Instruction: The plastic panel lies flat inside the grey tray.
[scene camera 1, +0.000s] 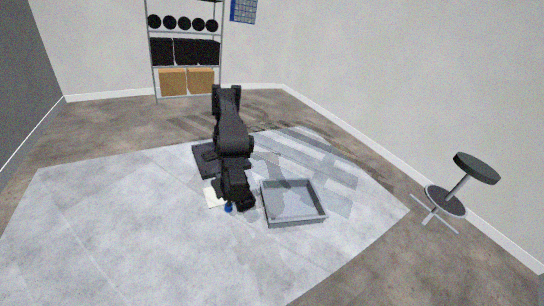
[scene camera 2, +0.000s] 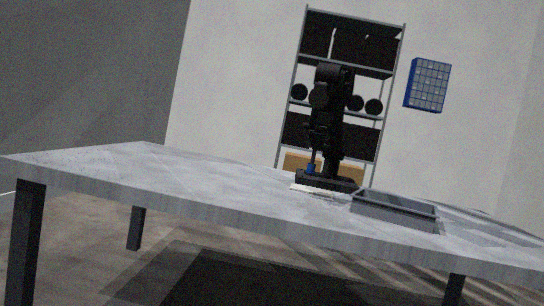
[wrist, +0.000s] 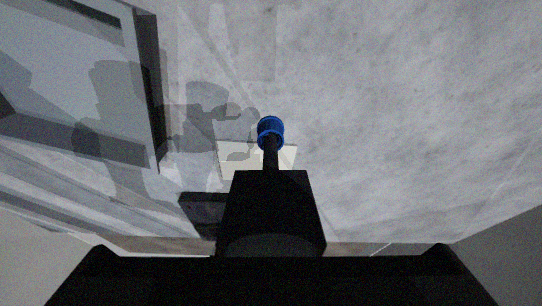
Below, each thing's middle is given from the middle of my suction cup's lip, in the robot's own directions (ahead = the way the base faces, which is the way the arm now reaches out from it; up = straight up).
The plastic panel [wrist: 233,155] lies 130 mm behind my suction cup, 50 mm to the left of it and 90 mm below it. Round my suction cup: grey tray [scene camera 1: 288,202] (60 mm ahead, 260 mm to the left, 60 mm below).
